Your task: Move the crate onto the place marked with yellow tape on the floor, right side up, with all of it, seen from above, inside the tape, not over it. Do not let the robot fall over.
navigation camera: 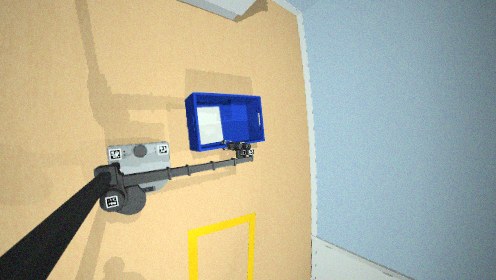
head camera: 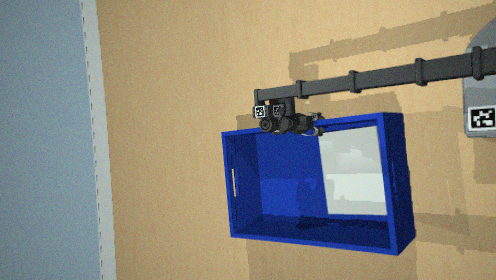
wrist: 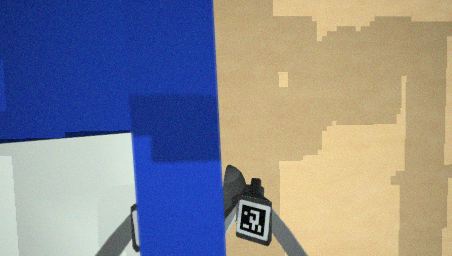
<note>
I see my gripper, a blue crate and a white box.
</note>
